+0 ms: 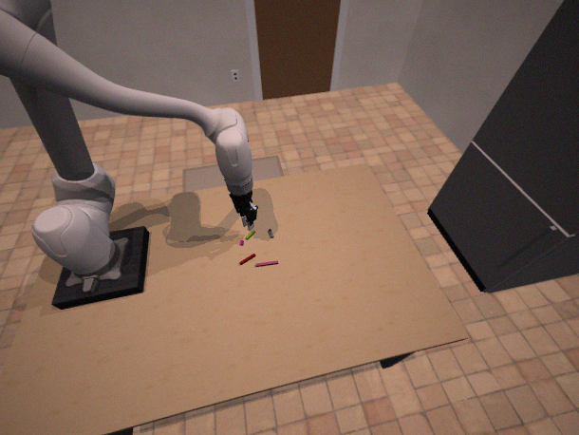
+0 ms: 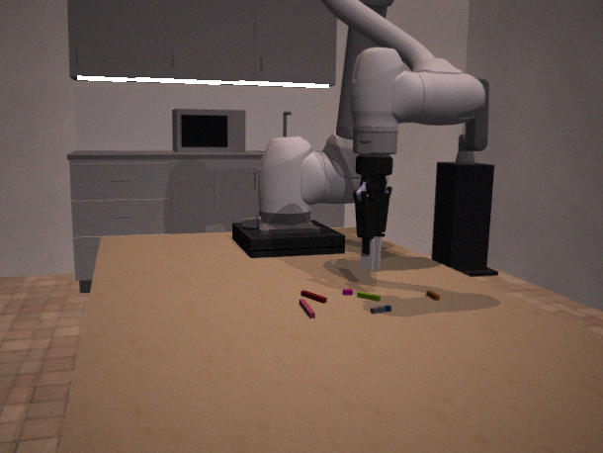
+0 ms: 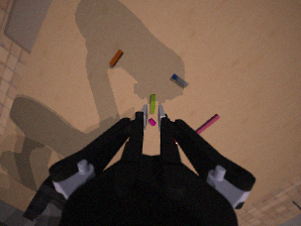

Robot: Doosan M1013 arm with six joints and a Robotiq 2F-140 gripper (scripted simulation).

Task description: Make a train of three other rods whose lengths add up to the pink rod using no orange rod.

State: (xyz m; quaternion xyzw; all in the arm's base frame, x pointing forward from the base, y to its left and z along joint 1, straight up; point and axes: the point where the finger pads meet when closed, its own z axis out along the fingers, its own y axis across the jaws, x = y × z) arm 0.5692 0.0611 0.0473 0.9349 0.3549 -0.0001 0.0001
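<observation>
My hand is 90 mm above the lime rod. The rest, counted from my hand: magenta rod 40 mm behind, 30 mm to the right, 90 mm below; grey rod 90 mm ahead, 10 mm to the right, 90 mm below; blue rod 90 mm ahead, 10 mm to the left, 90 mm below.
</observation>
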